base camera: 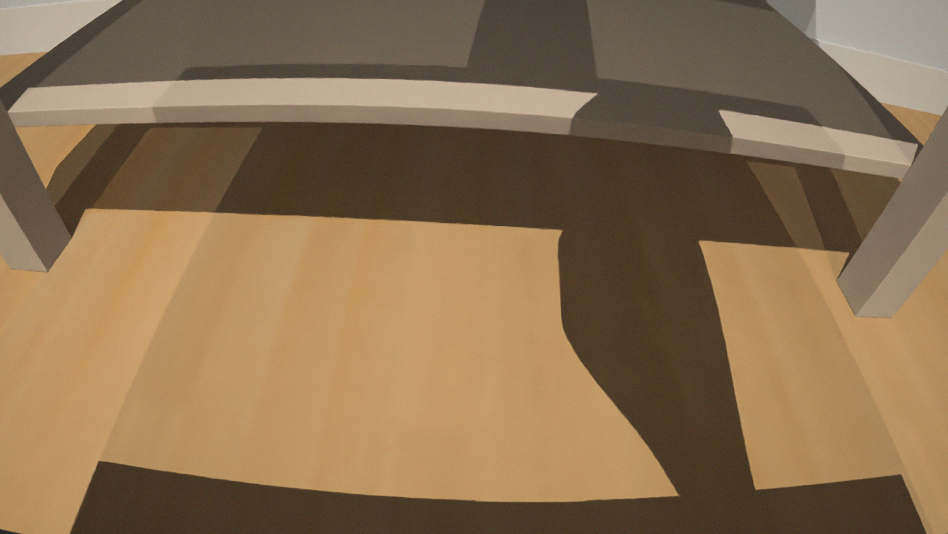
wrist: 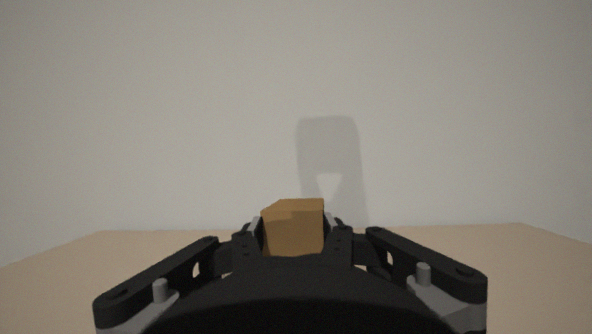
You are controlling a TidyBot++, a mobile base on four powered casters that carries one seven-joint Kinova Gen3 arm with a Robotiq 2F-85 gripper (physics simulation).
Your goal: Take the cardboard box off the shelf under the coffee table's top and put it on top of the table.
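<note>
The cardboard box, a small brown block, is in the middle of the wrist view, between the two fingertips. My gripper is shut on it, with a finger against its left and right sides. The coffee table's pale top spreads behind and to both sides of the gripper, and the box is over it. How much space there is beneath the box is hidden by the gripper. In the base view the table's lower shelf shows with its front edge, and no box shows on the part in view. The gripper does not show there.
Two table legs stand at the left and right of the base view. A plain wall rises behind the table top, with a shadow on it. Dark shadows lie across the wooden floor and the shelf.
</note>
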